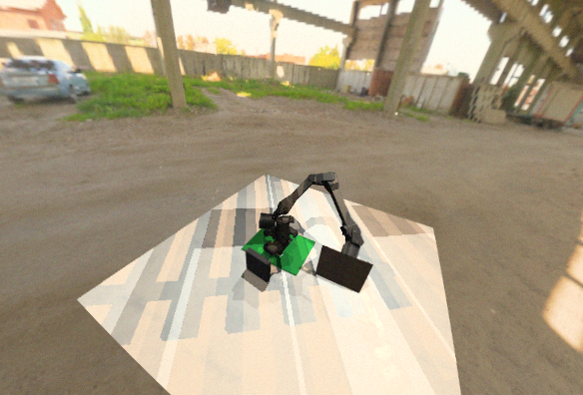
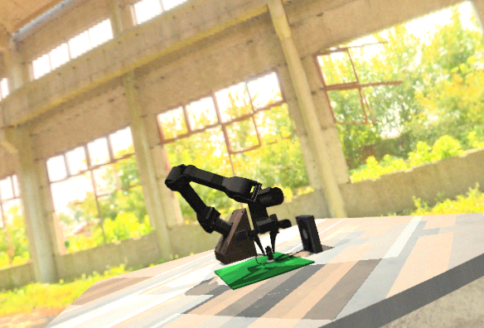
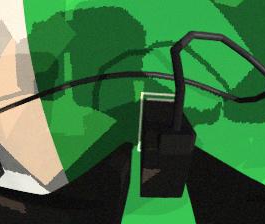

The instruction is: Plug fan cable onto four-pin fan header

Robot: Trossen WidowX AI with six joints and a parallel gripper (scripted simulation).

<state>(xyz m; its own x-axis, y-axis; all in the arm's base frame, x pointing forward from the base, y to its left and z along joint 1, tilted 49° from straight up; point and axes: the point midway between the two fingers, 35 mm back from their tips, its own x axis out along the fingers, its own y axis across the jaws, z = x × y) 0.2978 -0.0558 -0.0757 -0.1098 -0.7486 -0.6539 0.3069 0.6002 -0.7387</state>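
Now: the dark plug 1 cm ahead of my gripper tip and 1 cm above it. The rest, counted from my gripper tip: black fan: 13 cm to the left, 5 cm ahead, 4 cm above; then green board: 6 cm to the right, 4 cm below, 3 cm ahead.
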